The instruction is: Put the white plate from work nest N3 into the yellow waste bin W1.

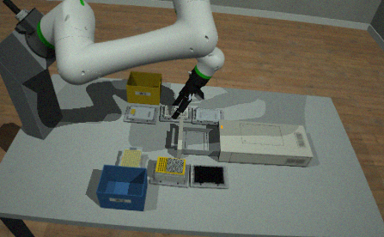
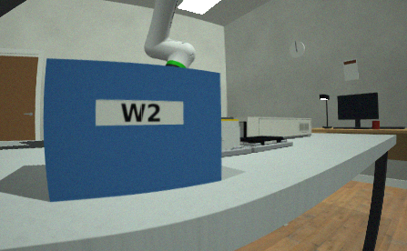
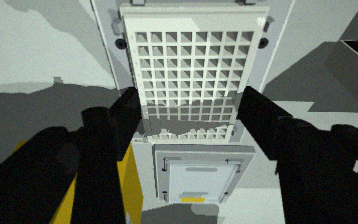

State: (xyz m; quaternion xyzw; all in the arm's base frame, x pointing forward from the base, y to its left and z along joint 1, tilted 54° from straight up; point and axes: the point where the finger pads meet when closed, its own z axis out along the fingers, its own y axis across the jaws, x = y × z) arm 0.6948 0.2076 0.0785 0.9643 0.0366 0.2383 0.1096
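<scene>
Right now the white plate is 2 cm below my hand. Also, from my hand: drawer: 13 cm ahead, 20 cm to the right; then yellow waste bin W1: 19 cm behind, 13 cm to the left; then beige instrument box: 28 cm ahead, 20 cm to the right.
</scene>
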